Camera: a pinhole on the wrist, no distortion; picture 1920 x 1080 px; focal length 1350.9 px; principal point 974.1 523.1 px. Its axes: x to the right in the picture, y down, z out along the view. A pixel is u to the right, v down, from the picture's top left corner.
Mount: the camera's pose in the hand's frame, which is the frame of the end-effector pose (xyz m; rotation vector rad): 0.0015 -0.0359 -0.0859 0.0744 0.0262 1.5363
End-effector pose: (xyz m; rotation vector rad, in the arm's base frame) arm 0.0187 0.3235 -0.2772 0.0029 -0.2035 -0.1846
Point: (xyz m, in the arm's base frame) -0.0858 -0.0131 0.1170
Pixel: 190 478
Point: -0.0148 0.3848 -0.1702
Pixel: 1654 797
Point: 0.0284 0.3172 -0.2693
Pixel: 1489 470
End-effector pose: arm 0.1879 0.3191 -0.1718 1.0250 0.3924 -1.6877
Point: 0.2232 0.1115 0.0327
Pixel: 1811 791
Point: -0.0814 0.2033 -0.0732
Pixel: 463 560
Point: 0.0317 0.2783 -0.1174
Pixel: 527 657
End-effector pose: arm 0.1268 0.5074 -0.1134 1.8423 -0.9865 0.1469
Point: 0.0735 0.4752 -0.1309
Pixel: 1666 912
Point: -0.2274 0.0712 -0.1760
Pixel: 1739 688
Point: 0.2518 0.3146 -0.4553
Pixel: 91 514
